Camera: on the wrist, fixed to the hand. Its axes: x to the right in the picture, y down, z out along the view.
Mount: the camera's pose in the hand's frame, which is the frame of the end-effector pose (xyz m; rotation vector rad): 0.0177 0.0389 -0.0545 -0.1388 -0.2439 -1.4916
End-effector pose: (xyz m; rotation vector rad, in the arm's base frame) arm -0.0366 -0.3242 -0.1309 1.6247 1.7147 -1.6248
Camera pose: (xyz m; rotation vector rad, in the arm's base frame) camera 0.0149 -0.2807 -0.1467 0.1809 -2.3452 1.4830
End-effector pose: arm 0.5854 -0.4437 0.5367 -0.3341 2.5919 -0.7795
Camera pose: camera 0.5410 -0.3923 0.5503 -2.3063 1.7867 -0.8205
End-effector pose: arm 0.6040 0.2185 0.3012 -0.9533 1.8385 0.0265
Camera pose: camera 0.5351 0.2118 0.2983 -2.0754 0.5700 -0.6096
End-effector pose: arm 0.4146 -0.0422 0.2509 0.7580 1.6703 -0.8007
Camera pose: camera 0.4128 0.0260 0.2390 -0.8525 1.8591 -1.6250
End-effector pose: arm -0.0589 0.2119 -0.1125 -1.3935 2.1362 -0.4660
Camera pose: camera -0.1260 0.2111 -0.0953 -2.7467 0.5985 -0.5844
